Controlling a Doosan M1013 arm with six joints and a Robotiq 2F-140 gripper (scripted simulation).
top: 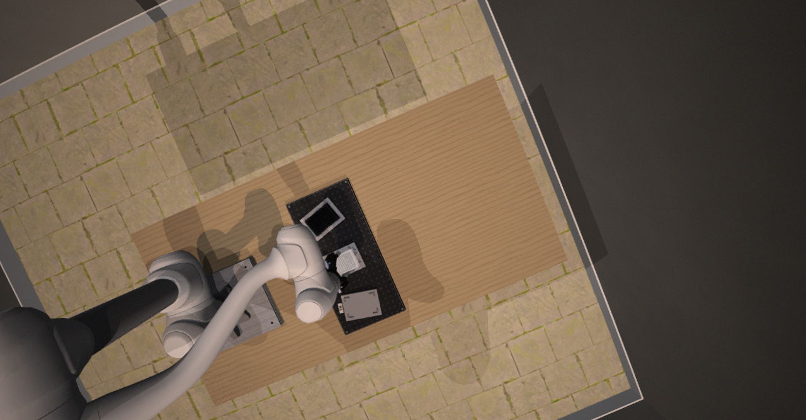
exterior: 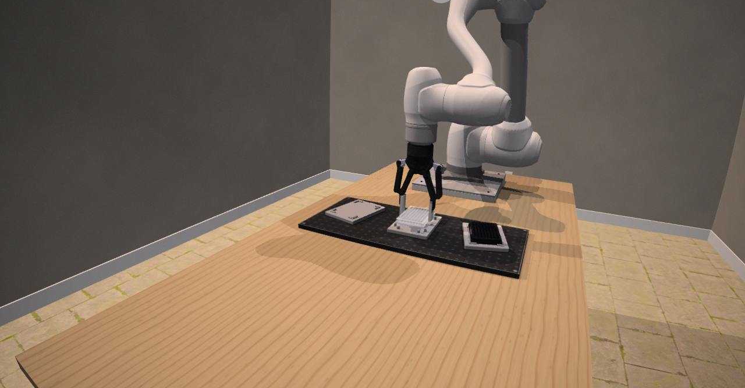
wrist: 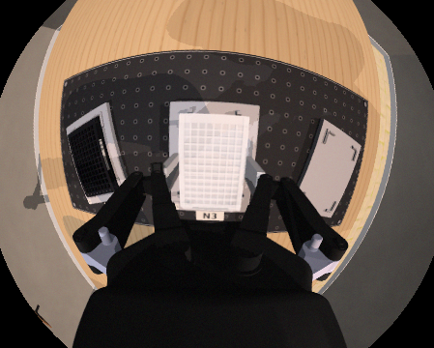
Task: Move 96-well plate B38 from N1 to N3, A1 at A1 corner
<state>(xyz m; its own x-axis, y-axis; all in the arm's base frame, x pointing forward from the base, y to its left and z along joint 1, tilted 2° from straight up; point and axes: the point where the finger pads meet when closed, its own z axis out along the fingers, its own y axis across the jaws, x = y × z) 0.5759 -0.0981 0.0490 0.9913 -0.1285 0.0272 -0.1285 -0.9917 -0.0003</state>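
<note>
My gripper is now 2 cm above the white 96-well plate B38. Round my hand: landing nest N3: 5 cm below; black 96-well plate B83: 3 cm ahead, 21 cm to the left, 4 cm below; plate nest N1: 4 cm behind, 21 cm to the right, 5 cm below.
</note>
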